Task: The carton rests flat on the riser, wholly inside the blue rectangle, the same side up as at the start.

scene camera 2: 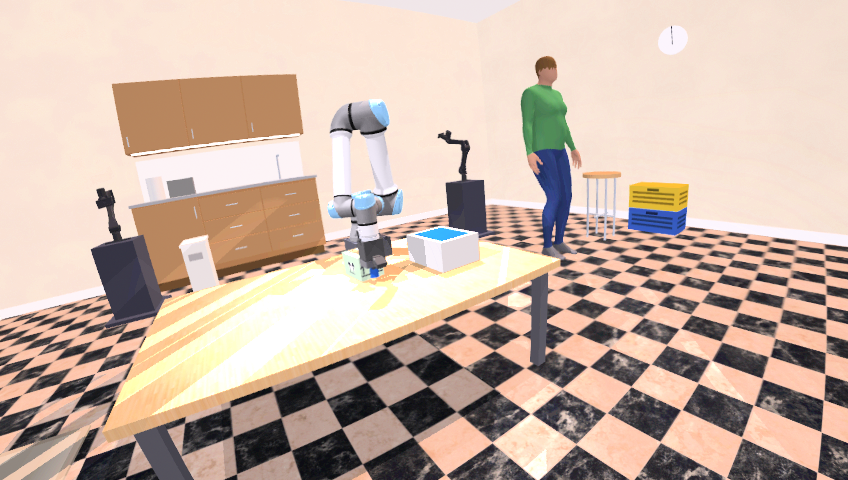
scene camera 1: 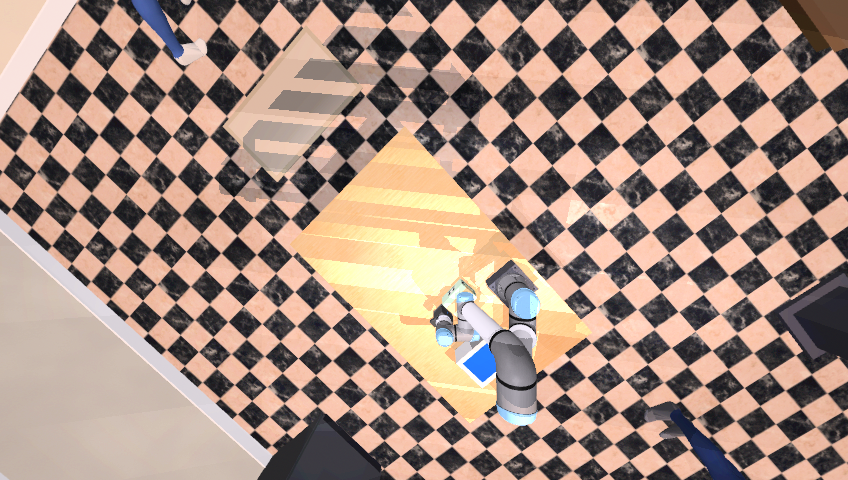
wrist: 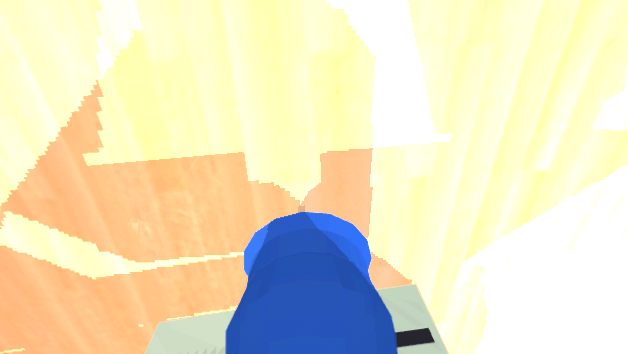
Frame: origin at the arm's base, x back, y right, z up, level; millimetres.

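Seen in the pictures: hand, its tool point: (scene camera 2: 375, 276) (wrist: 307, 264); arm's base, origin of its link: (scene camera 1: 511, 287).
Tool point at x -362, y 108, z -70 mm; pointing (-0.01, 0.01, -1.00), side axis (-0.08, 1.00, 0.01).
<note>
Pixels of each thing's top centre, then the offset from my tool point to it. Level surfaces: height alone.
- pale green carton, centre of its top: (scene camera 2: 361, 252) (scene camera 1: 459, 301) dx +116, dy +3, dz +76 mm
- wooden table, height of its surface: dz -22 mm
- white riser, centre of its top: (scene camera 2: 441, 233) (scene camera 1: 486, 361) dx +18, dy -332, dz +98 mm
- blue rectangle, centre of its top: (scene camera 2: 441, 233) (scene camera 1: 486, 361) dx +18, dy -332, dz +98 mm
The pale green carton (scene camera 2: 354, 267) (scene camera 1: 456, 290) (wrist: 412, 307) lies flat on the wooden table (scene camera 2: 265, 334) (scene camera 1: 379, 196), left of the white riser (scene camera 2: 444, 255). The riser's top bears the blue rectangle (scene camera 2: 441, 233) (scene camera 1: 479, 363), and nothing lies on it. My blue suction cup (scene camera 2: 373, 273) (wrist: 307, 233) is down beside the carton's near edge, its tip just above the bare table. In the wrist view only a strip of the carton's top, with a black mark, shows behind the cup. The cup touches nothing that I can see.
A person (scene camera 2: 549, 154) stands past the table's far right corner. Two black pedestals (scene camera 2: 465, 206) (scene camera 2: 125, 274) carry small arms. A white bin (scene camera 2: 198, 261), kitchen cabinets (scene camera 2: 235, 220), a stool (scene camera 2: 601, 174) and stacked crates (scene camera 2: 657, 206) stand along the walls.
</note>
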